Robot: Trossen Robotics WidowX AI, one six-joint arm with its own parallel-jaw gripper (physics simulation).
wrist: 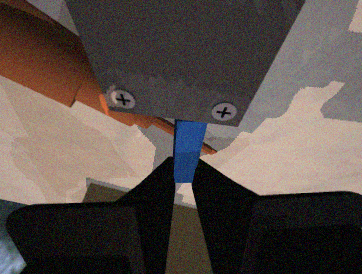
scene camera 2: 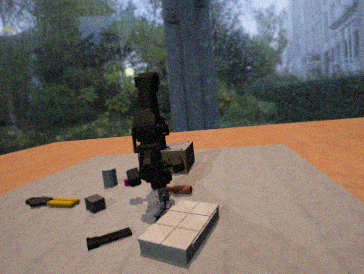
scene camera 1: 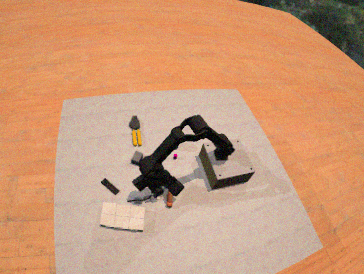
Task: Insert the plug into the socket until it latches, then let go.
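Pixels of known places: gripper, fingertip midpoint: (wrist: pixel 182 162) (scene camera 1: pixel 173 182); arm's base at its link origin: (scene camera 1: pixel 220 155).
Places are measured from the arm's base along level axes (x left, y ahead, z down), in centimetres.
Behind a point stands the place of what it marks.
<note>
A blue plug (wrist: pixel 189 150) {x 12.3, y 26.7, z 7.4 cm} is held between the fingertips in the wrist view, with its far end at the lower edge of the dark grey socket block (wrist: pixel 185 55), which has two cross-head screws. The block hides the plug's tip, so seating or latching cannot be seen. My gripper (scene camera 1: pixel 156 193) (scene camera 2: pixel 159 187) {x 10.6, y 23.7, z 8.5 cm} (wrist: pixel 182 162) {x 10.6, y 23.7, z 8.5 cm} is shut on the plug, low over the mat. In scene camera 2 the grey socket (scene camera 2: pixel 159 201) {x 15.5, y 33.5, z 10.0 cm} stands below the gripper, behind the tiled block. The plug cannot be made out in the scene views.
An orange screwdriver (scene camera 1: pixel 169 200) {x 20.7, y 26.3, z 7.6 cm} (scene camera 2: pixel 181 189) {x 20.6, y 27.3, z 8.3 cm} (wrist: pixel 35 50) {x 18.7, y 26.9, z 8.1 cm} lies close beside the gripper. The tiled block (scene camera 1: pixel 122 216) {x 29.4, y 47.6, z 7.0 cm} (scene camera 2: pixel 175 218) {x 27.3, y 47.5, z 7.0 cm}, black bar (scene camera 1: pixel 110 186) {x 13.2, y 54.0, z 9.8 cm} (scene camera 2: pixel 109 238) {x 14.2, y 55.3, z 9.3 cm}, dark cube (scene camera 1: pixel 137 158) {x -1.8, y 41.0, z 7.0 cm} (scene camera 2: pixel 95 203) {x -0.9, y 43.3, z 7.6 cm}, pliers (scene camera 1: pixel 136 137) {x -16.7, y 42.4, z 8.5 cm} (scene camera 2: pixel 62 202) {x -15.5, y 43.4, z 8.6 cm} and grey cylinder (scene camera 2: pixel 109 178) {x -11.7, y 23.7, z 6.8 cm} are on the mat (scene camera 1: pixel 90 120) {x -30.3, y 71.0, z 10.4 cm}. A box (scene camera 1: pixel 235 176) {x 12.3, y -5.4, z 0.7 cm} is at the arm's base.
</note>
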